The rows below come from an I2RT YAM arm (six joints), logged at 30 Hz.
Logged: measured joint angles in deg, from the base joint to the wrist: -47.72 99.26 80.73 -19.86 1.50 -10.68; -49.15 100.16 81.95 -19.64 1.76 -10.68; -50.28 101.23 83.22 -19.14 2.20 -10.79; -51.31 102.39 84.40 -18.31 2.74 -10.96; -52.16 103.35 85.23 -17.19 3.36 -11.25; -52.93 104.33 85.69 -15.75 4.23 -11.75; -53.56 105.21 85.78 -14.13 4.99 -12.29; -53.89 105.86 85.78 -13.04 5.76 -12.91; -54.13 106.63 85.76 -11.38 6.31 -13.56; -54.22 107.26 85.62 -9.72 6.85 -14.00; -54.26 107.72 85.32 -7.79 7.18 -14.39
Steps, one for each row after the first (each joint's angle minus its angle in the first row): -1.43 0.90 1.22 0.22 0.26 0.00; -2.56 1.97 2.49 0.72 0.70 -0.11; -3.59 3.13 3.67 1.55 1.24 -0.28; -4.44 4.09 4.50 2.67 1.86 -0.57; -5.21 5.07 4.96 4.11 2.73 -1.07; -5.84 5.95 5.05 5.73 3.49 -1.61; -6.17 6.60 5.05 6.82 4.26 -2.23; -6.41 7.37 5.03 8.48 4.81 -2.88; -6.50 8.00 4.89 10.14 5.35 -3.32; -6.54 8.46 4.59 12.07 5.68 -3.71
